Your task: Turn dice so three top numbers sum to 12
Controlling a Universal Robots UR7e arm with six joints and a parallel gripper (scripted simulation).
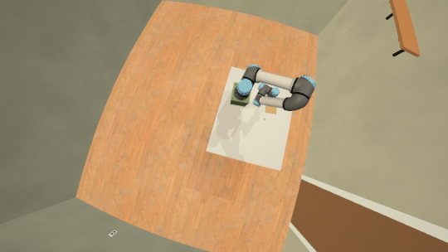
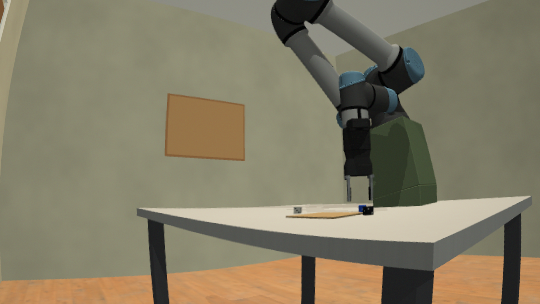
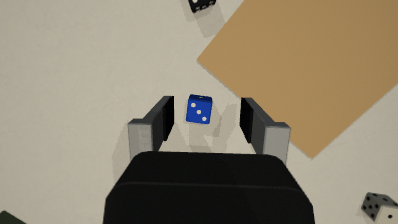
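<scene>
Right now my hand is 1 cm past the blue die and 4 cm above it. Also, from my hand: black die 4 cm ahead, 7 cm to the left, 4 cm below; white die 8 cm ahead, 18 cm to the right, 4 cm below; tan mat 10 cm ahead, 1 cm to the right, 5 cm below.
</scene>
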